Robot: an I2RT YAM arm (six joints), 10 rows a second.
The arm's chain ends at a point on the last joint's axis. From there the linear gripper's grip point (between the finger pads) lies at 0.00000 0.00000 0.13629 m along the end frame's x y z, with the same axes.
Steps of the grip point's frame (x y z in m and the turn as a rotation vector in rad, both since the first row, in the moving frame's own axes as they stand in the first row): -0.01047, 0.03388, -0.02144, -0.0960, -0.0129, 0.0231; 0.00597, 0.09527, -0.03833, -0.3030, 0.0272, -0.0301; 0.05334, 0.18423, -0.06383, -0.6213, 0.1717, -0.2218; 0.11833, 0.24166, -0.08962, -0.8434, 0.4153, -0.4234; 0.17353, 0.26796, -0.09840, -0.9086, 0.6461, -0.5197; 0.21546, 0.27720, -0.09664, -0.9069, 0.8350, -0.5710; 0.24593, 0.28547, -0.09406, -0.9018, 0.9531, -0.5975; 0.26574, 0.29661, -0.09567, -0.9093, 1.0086, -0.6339
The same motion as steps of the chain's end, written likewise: -0.00856, 0.02084, -0.02080, -0.0960, -0.0129, 0.0231; 0.00170, 0.05467, -0.03207, -0.3030, 0.0272, -0.0301; 0.02268, 0.10846, -0.03660, -0.6213, 0.1717, -0.2218; 0.04898, 0.15698, -0.03454, -0.8434, 0.4153, -0.4234; 0.07774, 0.19321, -0.02385, -0.9086, 0.6461, -0.5197; 0.10339, 0.21605, -0.00806, -0.9069, 0.8350, -0.5710; 0.12580, 0.23346, 0.00430, -0.9018, 0.9531, -0.5975; 0.14180, 0.25013, 0.00817, -0.9093, 1.0086, -0.6339
